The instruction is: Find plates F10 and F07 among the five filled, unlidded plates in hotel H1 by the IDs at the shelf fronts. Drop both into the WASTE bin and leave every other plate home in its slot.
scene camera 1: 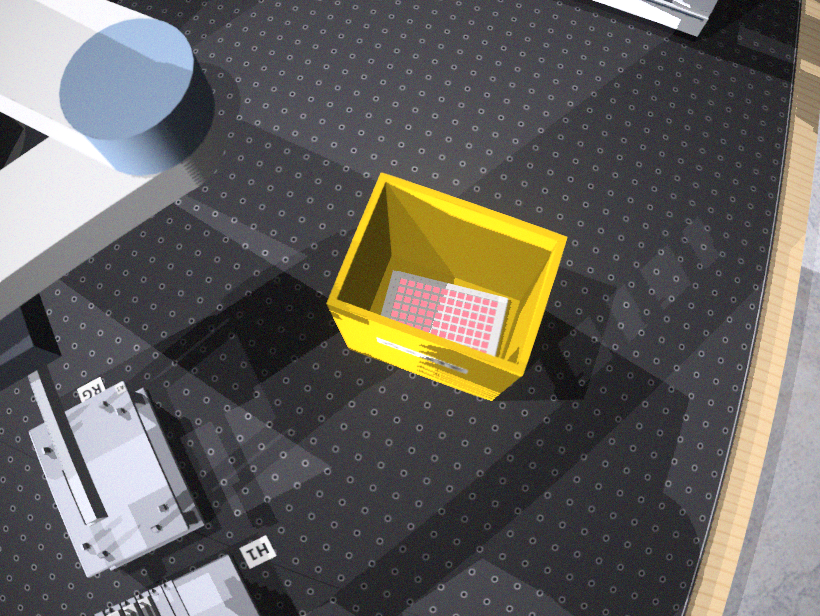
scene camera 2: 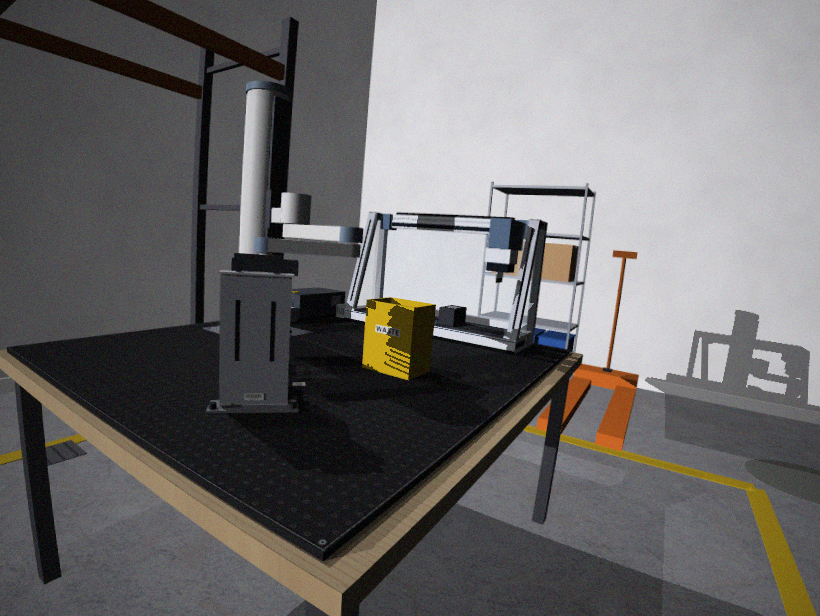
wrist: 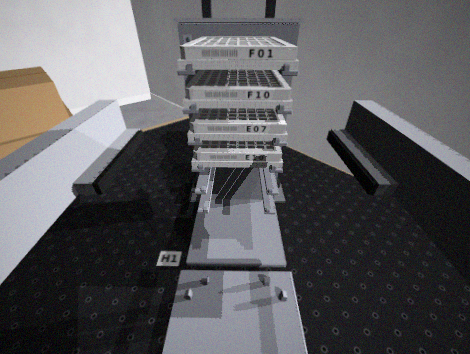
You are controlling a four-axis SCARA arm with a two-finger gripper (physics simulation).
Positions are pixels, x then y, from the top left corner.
Labels:
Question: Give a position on a plate e10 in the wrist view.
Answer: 212, 153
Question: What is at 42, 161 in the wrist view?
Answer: My gripper.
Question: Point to a plate e07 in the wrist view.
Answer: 220, 124

